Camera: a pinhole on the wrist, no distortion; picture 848 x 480 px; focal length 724.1 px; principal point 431.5 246.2 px. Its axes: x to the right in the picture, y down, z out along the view. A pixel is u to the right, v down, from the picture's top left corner.
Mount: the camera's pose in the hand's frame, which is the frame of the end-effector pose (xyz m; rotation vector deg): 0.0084 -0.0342 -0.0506 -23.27 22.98 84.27
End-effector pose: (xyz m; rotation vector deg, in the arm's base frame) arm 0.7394 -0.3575 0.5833 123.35 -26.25 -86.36
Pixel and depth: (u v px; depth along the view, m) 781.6 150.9 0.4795
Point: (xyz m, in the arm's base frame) 0.5321 -0.7859 0.6607
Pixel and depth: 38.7 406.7 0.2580
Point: 0.4939 -0.3541 0.5429
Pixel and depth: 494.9 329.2 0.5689
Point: 0.3299 -0.6565 0.6629
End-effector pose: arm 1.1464 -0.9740 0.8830 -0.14 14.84 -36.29
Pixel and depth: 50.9 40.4 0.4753
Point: 1.3544 -1.1084 1.3255
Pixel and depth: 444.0 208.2 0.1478
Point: 1.2028 -0.9575 0.9495
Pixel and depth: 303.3 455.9 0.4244
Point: 1.2124 -0.8391 1.2419
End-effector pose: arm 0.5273 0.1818 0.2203 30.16 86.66 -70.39
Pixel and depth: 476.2 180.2 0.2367
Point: 0.6607 0.0763 0.1647
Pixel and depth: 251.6 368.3 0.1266
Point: 0.5673 0.1201 0.2384
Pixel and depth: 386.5 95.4 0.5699
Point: 0.8657 -0.1875 0.0584
